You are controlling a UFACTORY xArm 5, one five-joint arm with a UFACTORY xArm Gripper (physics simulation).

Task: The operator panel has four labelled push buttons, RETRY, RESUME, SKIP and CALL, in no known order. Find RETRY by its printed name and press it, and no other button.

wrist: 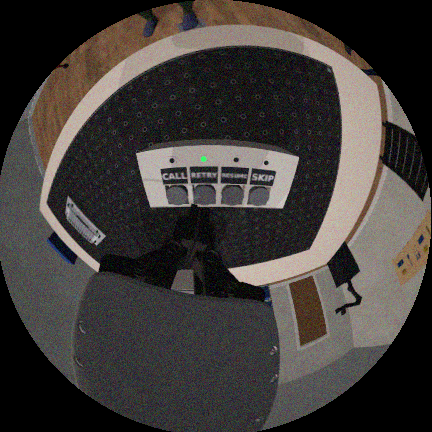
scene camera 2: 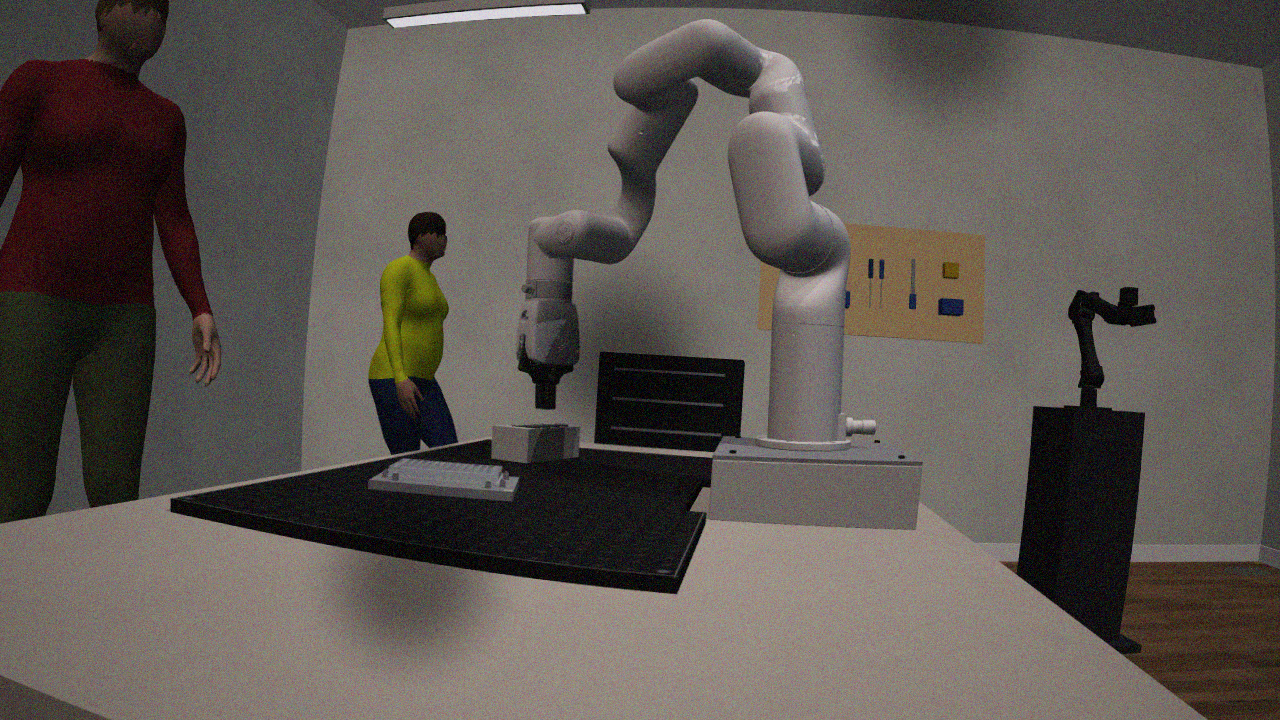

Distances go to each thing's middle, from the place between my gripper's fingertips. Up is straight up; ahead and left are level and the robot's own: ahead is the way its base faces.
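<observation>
Measured from my hand, the operator panel (wrist: 218, 162) is 3 cm to the right, 1 cm ahead and 5 cm below. I also see the grey slotted block (scene camera 2: 439, 472), which is 37 cm to the left of my hand, 6 cm ahead of it and 6 cm below it.
</observation>
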